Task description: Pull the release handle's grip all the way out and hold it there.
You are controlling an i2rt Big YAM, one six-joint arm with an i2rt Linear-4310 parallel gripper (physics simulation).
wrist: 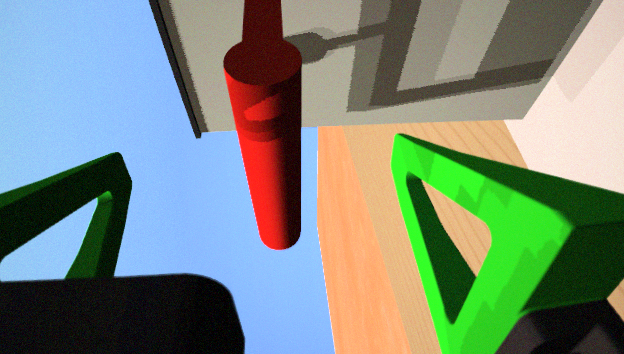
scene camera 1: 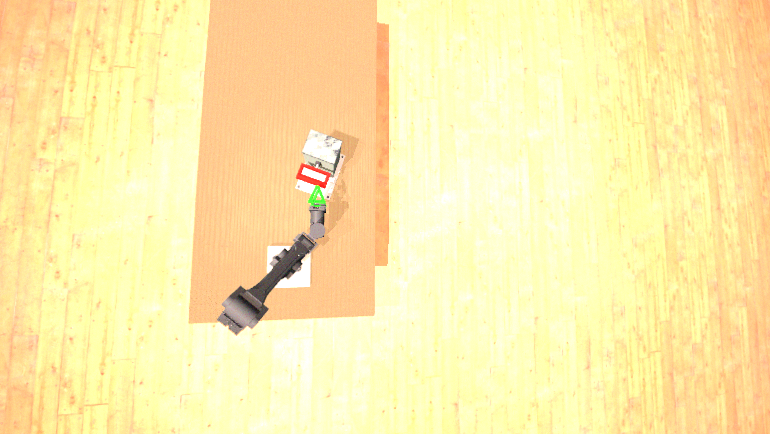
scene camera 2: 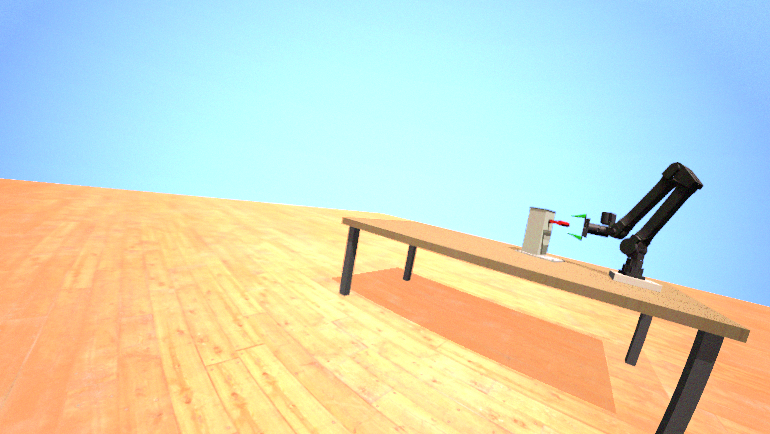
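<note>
The release handle is a red rectangular grip (scene camera 1: 312,182) (scene camera 2: 560,222) (wrist: 276,180) with a round front bar. It stands out from the upper front face of a grey-beige box housing (scene camera 1: 322,144) (scene camera 2: 537,231) (wrist: 325,100). Its stem is mostly hidden in the wrist view. My gripper (scene camera 1: 317,189) (scene camera 2: 570,224) (wrist: 260,157) is open and empty, with green triangular fingers, one above the other. In scene camera 2 the fingertips are just short of the grip's front bar, one higher and one lower than it. In the wrist view the bar appears between the fingers; I see no contact.
The housing stands on a white base plate (scene camera 1: 308,190) (scene camera 2: 551,259) fixed to the wooden table (scene camera 1: 253,107) (scene camera 2: 463,242). The arm stands on a white mount (scene camera 1: 303,279) (scene camera 2: 647,285) near the table's end. An orange-red mat (scene camera 2: 485,334) lies on the floor below.
</note>
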